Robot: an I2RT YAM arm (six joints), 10 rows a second.
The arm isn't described. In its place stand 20 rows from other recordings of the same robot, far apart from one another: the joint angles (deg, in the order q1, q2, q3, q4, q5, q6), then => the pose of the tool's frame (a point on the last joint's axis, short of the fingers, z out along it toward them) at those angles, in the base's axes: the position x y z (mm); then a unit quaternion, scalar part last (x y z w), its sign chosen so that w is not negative.
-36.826 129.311 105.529 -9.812 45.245 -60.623 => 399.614 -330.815 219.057 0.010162 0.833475 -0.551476 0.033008
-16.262 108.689 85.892 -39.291 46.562 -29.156 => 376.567 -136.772 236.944 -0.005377 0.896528 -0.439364 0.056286
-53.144 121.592 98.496 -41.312 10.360 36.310 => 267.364 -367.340 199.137 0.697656 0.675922 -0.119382 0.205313
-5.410 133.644 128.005 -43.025 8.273 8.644 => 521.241 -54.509 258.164 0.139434 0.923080 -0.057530 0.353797
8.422 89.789 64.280 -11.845 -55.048 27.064 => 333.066 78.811 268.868 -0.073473 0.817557 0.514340 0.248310
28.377 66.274 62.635 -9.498 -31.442 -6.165 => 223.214 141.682 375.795 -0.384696 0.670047 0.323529 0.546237
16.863 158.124 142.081 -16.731 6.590 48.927 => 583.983 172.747 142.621 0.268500 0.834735 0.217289 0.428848
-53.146 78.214 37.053 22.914 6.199 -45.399 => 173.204 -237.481 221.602 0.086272 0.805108 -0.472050 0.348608
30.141 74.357 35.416 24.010 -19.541 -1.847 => 237.029 151.397 232.693 -0.314715 0.722746 0.277235 0.549302
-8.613 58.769 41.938 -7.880 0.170 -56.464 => 231.898 -35.232 279.917 -0.340754 0.770004 -0.291191 0.454079
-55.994 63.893 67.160 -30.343 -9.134 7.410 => 140.139 -197.613 374.750 0.411464 0.745250 -0.152129 0.502152
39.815 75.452 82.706 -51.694 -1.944 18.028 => 204.609 172.138 382.769 -0.180668 0.904013 0.200914 0.331291
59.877 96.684 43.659 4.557 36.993 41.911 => 176.080 260.791 139.385 -0.027355 0.893422 0.073807 0.442269
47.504 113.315 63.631 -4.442 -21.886 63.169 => 254.671 297.609 121.225 0.069379 0.933349 0.351423 0.023426
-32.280 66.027 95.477 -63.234 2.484 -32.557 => 157.817 -101.516 466.506 0.008080 0.881876 -0.268655 0.387368
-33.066 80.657 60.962 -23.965 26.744 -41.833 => 246.496 -179.597 274.885 0.022368 0.898756 -0.401558 0.174611
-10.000 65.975 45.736 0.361 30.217 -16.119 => 254.579 -63.082 290.551 0.107337 0.797112 -0.333150 0.492038
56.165 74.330 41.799 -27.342 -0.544 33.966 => 134.760 201.644 191.733 -0.187107 0.947327 0.187215 0.180312
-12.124 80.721 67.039 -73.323 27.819 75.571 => 226.448 -65.638 269.053 0.676729 0.695448 -0.191065 0.147935
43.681 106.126 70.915 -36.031 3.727 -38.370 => 264.346 249.247 171.165 -0.643280 0.747417 -0.024503 0.164190
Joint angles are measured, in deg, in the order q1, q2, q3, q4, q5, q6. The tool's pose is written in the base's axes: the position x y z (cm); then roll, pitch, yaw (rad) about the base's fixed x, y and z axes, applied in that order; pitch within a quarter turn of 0, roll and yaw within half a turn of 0. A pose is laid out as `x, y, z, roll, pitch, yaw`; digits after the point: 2 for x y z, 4 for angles.
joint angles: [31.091, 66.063, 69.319, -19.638, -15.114, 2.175]
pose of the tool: 21.62, 14.12, 39.80, 2.7580, 1.2728, -2.7241
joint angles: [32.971, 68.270, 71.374, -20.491, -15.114, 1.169]
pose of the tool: 21.90, 15.31, 39.95, 2.8161, 1.2614, -2.6309
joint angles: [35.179, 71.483, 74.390, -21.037, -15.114, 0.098]
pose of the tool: 22.42, 16.94, 40.25, 2.8728, 1.2539, -2.5329
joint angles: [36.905, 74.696, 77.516, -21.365, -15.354, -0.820]
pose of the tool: 23.01, 18.45, 40.57, 2.9152, 1.2506, -2.4536
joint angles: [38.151, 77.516, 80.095, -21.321, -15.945, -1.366]
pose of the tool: 23.58, 19.76, 40.74, 2.9322, 1.2494, -2.4031
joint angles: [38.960, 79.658, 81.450, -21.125, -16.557, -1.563]
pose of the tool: 24.06, 20.76, 40.50, 2.9288, 1.2401, -2.3810
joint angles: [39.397, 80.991, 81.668, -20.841, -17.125, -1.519]
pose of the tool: 24.40, 21.40, 39.99, 2.9132, 1.2258, -2.3790
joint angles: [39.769, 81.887, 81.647, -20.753, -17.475, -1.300]
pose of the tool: 24.59, 21.85, 39.52, 2.8940, 1.2106, -2.3861
